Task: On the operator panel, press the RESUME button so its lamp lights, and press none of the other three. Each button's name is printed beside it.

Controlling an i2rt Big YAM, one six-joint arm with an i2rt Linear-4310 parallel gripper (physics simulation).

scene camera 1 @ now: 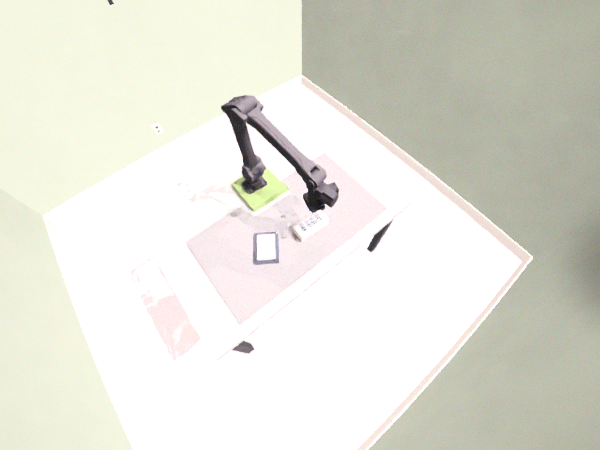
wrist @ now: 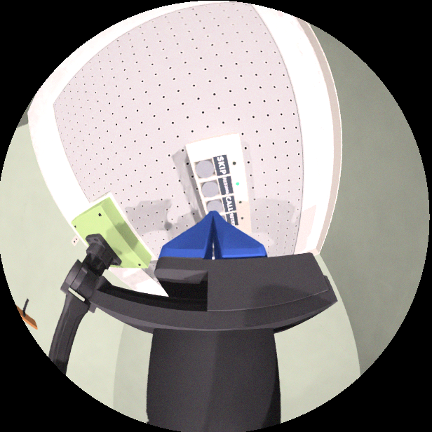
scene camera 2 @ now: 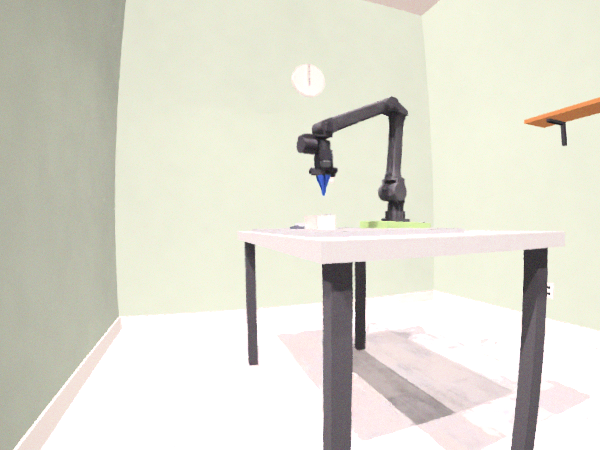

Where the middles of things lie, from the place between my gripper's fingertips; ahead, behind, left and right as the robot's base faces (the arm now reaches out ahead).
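The white operator panel (wrist: 224, 150) is there for me to see, and counting from my hand I find it 100 mm below, 20 mm to the right and 10 mm ahead.
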